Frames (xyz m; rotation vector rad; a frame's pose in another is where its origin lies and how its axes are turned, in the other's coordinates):
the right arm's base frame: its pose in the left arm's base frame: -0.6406 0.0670 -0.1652 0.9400 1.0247 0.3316
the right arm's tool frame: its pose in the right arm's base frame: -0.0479 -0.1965 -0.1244 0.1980 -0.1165 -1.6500
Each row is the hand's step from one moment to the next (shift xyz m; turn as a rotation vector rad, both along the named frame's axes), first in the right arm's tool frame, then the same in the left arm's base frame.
Working: the right arm's tool frame: its pose in the left arm's base frame: -0.8042 -0.0146 -0.3167 0.0460 1.4019 -1.1906

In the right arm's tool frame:
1: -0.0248 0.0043 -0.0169 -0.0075 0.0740 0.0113
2: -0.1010 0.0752 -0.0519 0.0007 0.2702 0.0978
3: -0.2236 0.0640 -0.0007 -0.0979 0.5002 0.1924
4: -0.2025 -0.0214 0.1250 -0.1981 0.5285 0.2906
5: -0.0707 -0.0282 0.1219 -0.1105 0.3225 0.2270
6: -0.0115 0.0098 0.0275 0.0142 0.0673 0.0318
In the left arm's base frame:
1: -0.0027 0.0278 0.0117 0.0580 0.0319 -0.0358
2: 0.0384 0.1295 0.0174 0.2447 0.0629 -0.1368
3: 0.1002 0.1646 0.1302 0.4874 0.1686 -0.1754
4: 0.1291 0.0304 0.1988 0.6025 0.1783 -0.0908
5: 0.0875 -0.0499 0.1025 0.4003 0.0704 -0.0501
6: 0.0290 -0.0063 0.0101 0.0626 0.0024 -0.0427

